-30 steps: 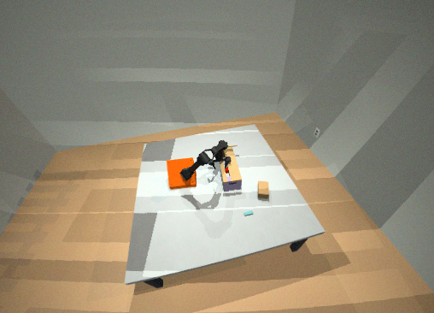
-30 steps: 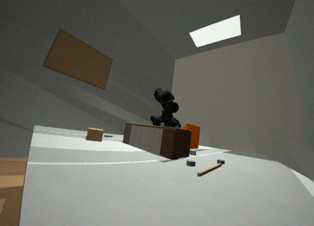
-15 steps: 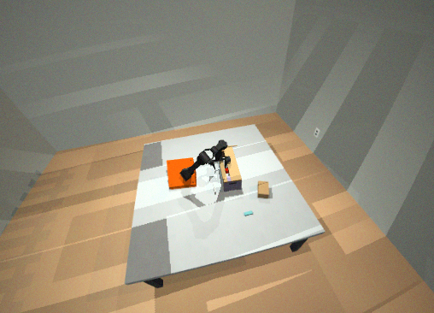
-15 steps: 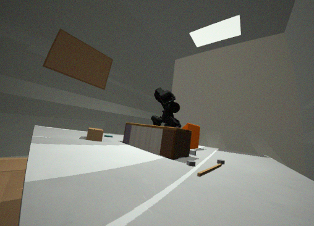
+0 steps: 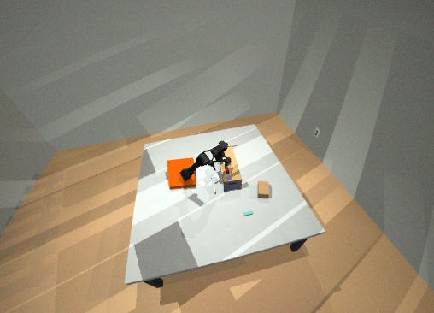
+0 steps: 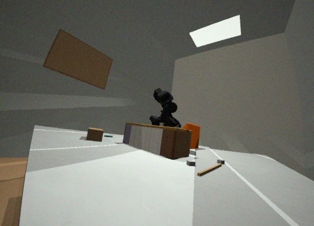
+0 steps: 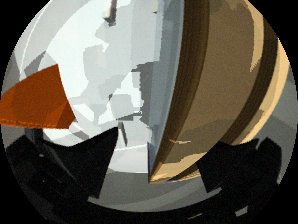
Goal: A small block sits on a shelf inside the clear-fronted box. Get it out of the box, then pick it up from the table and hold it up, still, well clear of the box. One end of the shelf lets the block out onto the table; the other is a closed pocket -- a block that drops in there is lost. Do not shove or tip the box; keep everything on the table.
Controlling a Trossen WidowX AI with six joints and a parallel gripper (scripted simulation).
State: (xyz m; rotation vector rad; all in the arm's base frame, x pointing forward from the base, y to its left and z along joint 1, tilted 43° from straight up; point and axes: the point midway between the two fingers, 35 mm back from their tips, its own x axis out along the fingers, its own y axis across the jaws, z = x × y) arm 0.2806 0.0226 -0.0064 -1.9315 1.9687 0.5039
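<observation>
Now: the red block 60 mm ahead of my gripper tip and 20 mm to the right of it. The rest, counted from my gripper tip: thin wooden stick (130 mm ahead, 370 mm to the left, 80 mm below); brown block (310 mm ahead, 210 mm to the right, 60 mm below); box (30 mm ahead, 30 mm to the left, 20 mm below).
</observation>
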